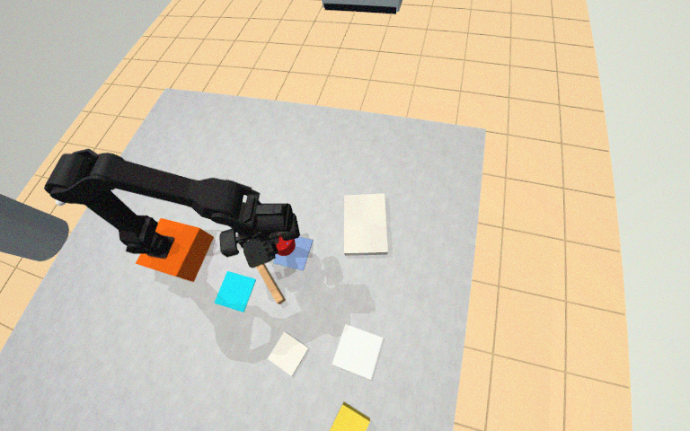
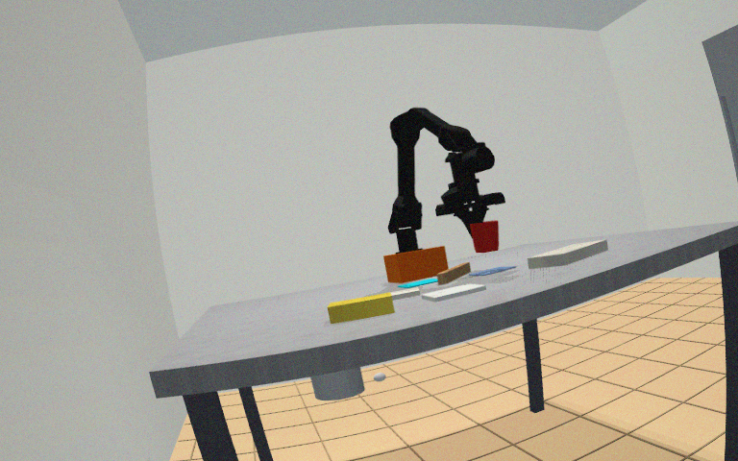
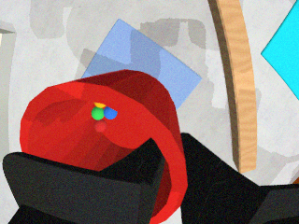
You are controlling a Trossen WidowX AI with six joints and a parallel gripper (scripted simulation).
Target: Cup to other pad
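The cyan pad is 100 mm behind my gripper tip, 130 mm to the right of it and 90 mm below it. From my gripper tip the other things lie so: wooden bar 30 mm behind, 60 mm to the right, 80 mm below; then red cup 30 mm ahead, 10 mm to the left; then light blue pad 30 mm ahead, 10 mm to the left, 90 mm below.
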